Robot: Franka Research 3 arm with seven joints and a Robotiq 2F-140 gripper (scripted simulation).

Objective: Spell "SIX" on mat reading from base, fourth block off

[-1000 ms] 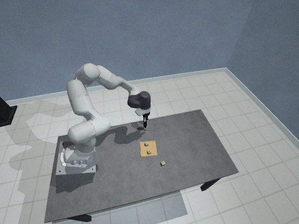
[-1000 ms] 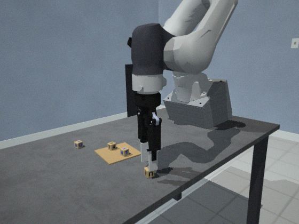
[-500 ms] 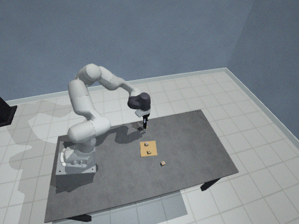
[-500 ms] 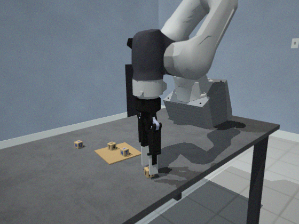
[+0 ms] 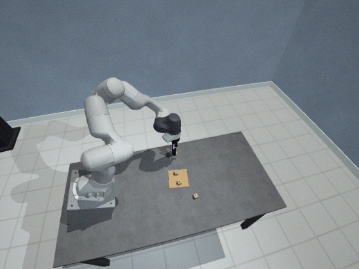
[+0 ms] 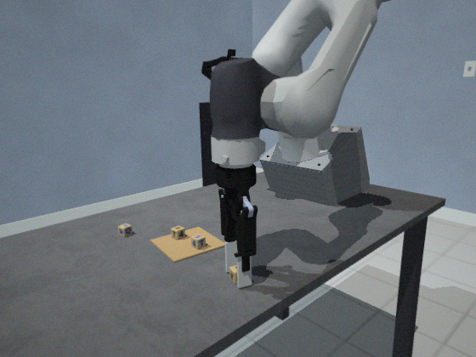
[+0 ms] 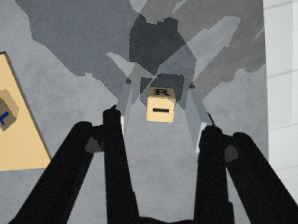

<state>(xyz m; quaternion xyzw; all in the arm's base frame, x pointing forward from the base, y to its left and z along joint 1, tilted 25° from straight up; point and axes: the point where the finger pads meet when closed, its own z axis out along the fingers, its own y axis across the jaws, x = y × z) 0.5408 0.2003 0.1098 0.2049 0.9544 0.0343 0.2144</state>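
Now: hand 4 cm past the tan mat, 21 cm to the left of it and 3 cm above it.
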